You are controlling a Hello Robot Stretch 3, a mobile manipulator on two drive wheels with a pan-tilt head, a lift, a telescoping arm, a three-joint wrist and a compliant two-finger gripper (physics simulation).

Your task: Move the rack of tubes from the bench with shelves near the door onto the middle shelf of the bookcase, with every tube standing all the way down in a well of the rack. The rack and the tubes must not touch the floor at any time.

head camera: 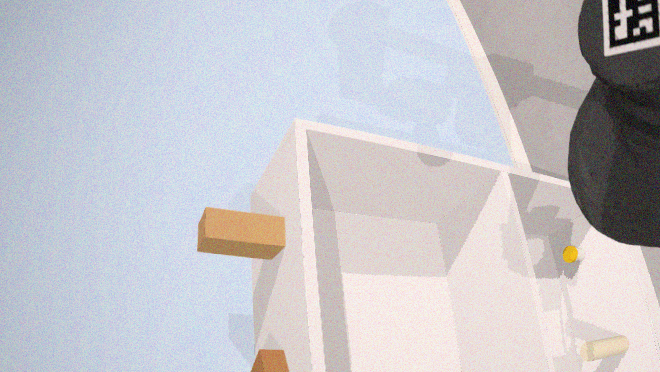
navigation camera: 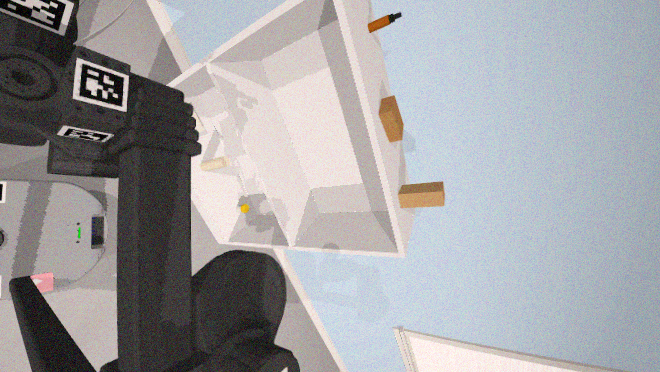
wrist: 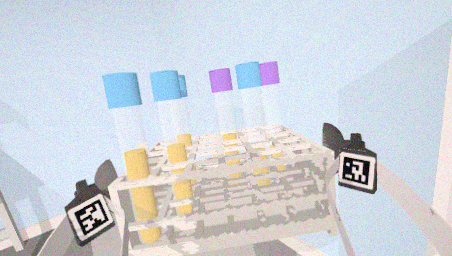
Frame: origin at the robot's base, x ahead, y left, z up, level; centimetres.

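Where they show: gripper, fingertip midpoint: (wrist: 221,159).
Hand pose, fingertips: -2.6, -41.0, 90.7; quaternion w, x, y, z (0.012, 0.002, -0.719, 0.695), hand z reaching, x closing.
Things, the pixels of their top centre, and the offset from my fingertips, as dx, dy, dz. "spot": a spot on its surface instead.
- white rack, middle of its top: (wrist: 219,140) -0.1, -0.7, +1.3
- orange tool, surface spot: (navigation camera: 380,24) spot: -55.8, -13.4, +18.9
- yellow-ended cylinder, surface spot: (head camera: 570,254) (navigation camera: 244,208) spot: -83.7, +35.0, -74.7
- cream cylinder, surface spot: (head camera: 605,348) (navigation camera: 215,164) spot: -61.1, +13.2, -67.4
My gripper (wrist: 221,159) is shut on the white rack (wrist: 265,222), with one fingertip at each end. Several tubes stand in the rack, with blue caps (wrist: 122,90) and purple caps (wrist: 220,80) and yellow contents. The front left tube reaches down to the rack's bottom level; the lower ends of the rear tubes are partly hidden by the lattice. The white bookcase (head camera: 304,225) (navigation camera: 370,125) stands against the blue wall. Its middle shelf (head camera: 485,300) (navigation camera: 275,150) carries no objects where it shows. The rack and fingers do not show in the head and navigation views.
Wooden blocks (head camera: 242,230) (navigation camera: 422,196) lie on the bookcase top, with an orange tool (navigation camera: 380,24). A yellow-ended cylinder (head camera: 570,254) (navigation camera: 244,208) and a cream cylinder (head camera: 605,348) (navigation camera: 215,163) are in the lower compartment. My dark mast (navigation camera: 155,250) stands close beside the bookcase.
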